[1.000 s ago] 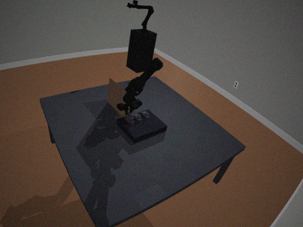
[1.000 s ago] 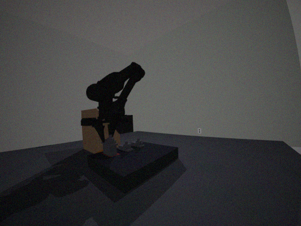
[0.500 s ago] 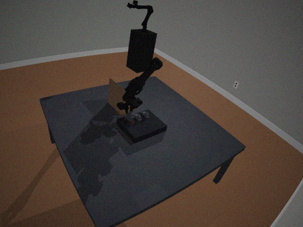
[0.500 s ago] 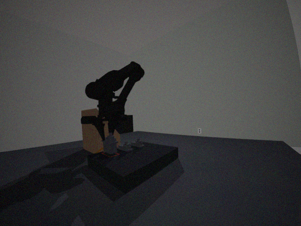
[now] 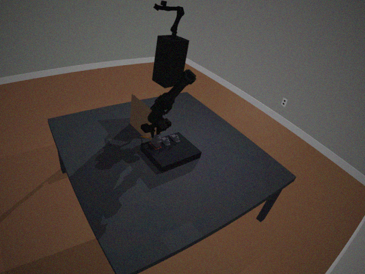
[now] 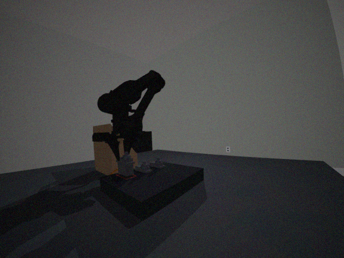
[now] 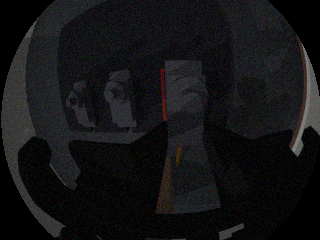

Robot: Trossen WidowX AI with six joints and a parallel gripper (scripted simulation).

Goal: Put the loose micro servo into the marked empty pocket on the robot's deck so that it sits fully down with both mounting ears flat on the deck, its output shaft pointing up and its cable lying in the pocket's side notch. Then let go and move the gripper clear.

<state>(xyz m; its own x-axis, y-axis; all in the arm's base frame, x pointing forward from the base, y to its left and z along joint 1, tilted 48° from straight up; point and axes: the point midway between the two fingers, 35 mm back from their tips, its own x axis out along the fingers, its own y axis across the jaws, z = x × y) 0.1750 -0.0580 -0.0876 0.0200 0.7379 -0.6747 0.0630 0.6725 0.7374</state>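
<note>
Now: the dark deck 13 cm ahead of my gripper tip, 7 cm to the left of it and 8 cm below it.
</note>
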